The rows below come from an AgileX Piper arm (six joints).
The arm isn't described. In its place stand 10 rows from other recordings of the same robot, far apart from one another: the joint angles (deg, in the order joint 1, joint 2, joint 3, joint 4, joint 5, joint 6), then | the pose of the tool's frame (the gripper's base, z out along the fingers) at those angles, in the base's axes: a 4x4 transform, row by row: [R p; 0 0 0 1], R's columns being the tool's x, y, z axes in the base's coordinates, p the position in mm.
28.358 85.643 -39.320 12.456 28.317 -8.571 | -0.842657, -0.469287, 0.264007, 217.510; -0.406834, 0.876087, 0.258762, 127.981; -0.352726, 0.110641, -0.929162, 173.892; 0, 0, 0, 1
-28.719 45.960 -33.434 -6.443 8.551 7.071 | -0.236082, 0.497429, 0.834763, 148.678; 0.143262, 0.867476, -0.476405, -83.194; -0.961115, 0.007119, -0.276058, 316.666; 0, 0, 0, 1
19.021 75.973 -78.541 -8.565 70.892 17.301 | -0.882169, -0.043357, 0.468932, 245.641; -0.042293, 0.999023, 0.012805, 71.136; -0.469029, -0.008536, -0.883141, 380.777; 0, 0, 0, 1
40.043 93.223 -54.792 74.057 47.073 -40.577 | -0.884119, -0.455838, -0.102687, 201.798; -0.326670, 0.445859, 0.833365, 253.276; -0.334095, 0.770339, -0.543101, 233.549; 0, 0, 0, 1
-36.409 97.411 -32.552 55.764 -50.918 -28.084 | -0.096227, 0.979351, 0.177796, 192.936; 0.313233, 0.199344, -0.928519, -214.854; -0.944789, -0.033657, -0.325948, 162.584; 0, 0, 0, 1
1.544 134.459 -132.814 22.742 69.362 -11.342 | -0.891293, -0.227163, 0.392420, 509.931; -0.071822, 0.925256, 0.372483, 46.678; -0.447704, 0.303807, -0.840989, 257.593; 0, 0, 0, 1
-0.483 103.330 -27.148 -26.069 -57.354 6.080 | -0.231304, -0.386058, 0.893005, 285.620; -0.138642, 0.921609, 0.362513, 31.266; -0.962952, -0.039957, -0.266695, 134.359; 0, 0, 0, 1
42.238 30.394 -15.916 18.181 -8.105 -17.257 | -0.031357, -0.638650, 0.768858, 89.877; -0.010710, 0.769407, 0.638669, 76.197; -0.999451, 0.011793, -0.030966, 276.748; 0, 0, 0, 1
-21.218 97.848 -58.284 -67.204 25.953 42.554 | -0.839123, 0.298801, 0.454522, 317.082; -0.048161, 0.791514, -0.609251, -162.486; -0.541806, -0.533126, -0.649787, 214.186; 0, 0, 0, 1
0.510 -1.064 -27.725 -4.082 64.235 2.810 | -0.504983, 0.055527, 0.861341, -8.505; 0.013500, 0.998315, -0.056443, -5.910; -0.863024, -0.016874, -0.504881, 268.131; 0, 0, 0, 1
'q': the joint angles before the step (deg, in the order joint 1, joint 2, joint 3, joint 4, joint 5, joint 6). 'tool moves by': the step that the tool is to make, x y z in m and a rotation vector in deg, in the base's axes. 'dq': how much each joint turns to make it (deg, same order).
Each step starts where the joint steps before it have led.
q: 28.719 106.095 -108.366 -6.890 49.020 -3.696
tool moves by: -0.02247 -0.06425 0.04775 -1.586 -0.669 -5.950
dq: -6.718 -7.897 -0.222 0.018 8.004 -2.582
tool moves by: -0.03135 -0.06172 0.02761 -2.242 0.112 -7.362
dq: -7.476 -7.947 3.012 -1.095 5.598 -1.717
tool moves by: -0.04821 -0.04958 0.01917 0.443 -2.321 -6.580
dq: -7.682 -10.254 6.733 1.006 1.016 -1.301
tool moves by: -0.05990 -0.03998 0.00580 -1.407 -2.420 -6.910
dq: -8.819 -11.533 8.743 0.636 0.156 -2.679
